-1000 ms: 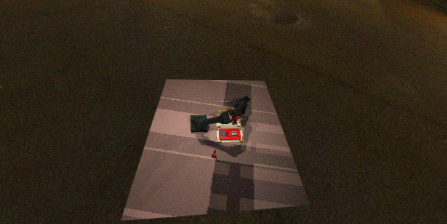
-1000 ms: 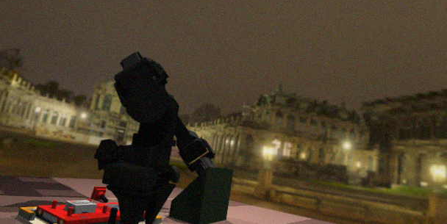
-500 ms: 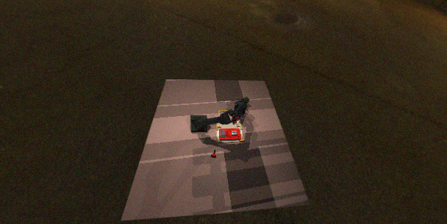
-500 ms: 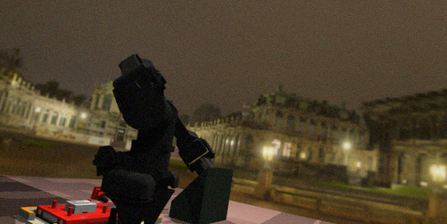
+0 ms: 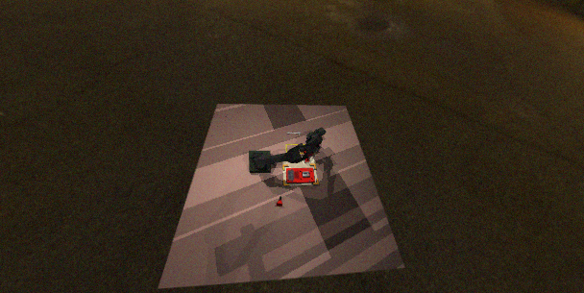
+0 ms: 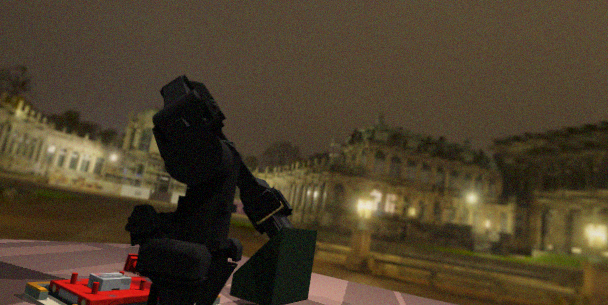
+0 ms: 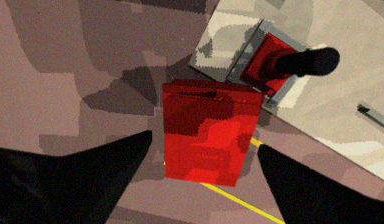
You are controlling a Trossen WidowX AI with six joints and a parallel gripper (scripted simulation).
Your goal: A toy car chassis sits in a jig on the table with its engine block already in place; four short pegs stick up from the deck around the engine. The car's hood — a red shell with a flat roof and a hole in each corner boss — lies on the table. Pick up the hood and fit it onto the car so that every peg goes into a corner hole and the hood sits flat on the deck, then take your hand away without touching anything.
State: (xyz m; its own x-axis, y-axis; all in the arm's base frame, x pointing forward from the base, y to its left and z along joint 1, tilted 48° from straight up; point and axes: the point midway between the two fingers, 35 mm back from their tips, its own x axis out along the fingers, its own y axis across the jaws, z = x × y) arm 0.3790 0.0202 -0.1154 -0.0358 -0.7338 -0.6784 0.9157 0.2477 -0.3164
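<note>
The red hood lies 10 mm below my gripper tip. Also, from my gripper tip: small grey tool: 100 mm behind, 190 mm to the left, 30 mm below; grey engine block: 40 mm behind, 200 mm to the right, 10 mm below.
</note>
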